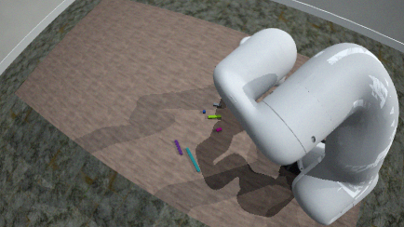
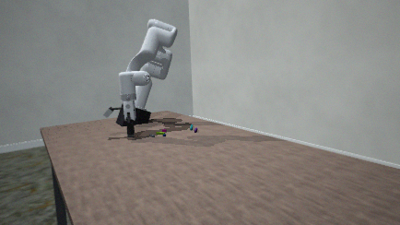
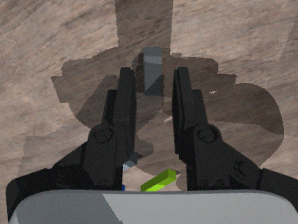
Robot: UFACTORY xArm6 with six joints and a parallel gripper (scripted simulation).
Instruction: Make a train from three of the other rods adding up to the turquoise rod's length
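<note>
The grey rod is 3 cm below my hand. Round my hand: blue rod (14 cm to the left, 9 cm ahead, 3 cm below); magenta rod (18 cm to the left, 3 cm below); lime rod (14 cm to the left, 5 cm ahead, 3 cm below).
</note>
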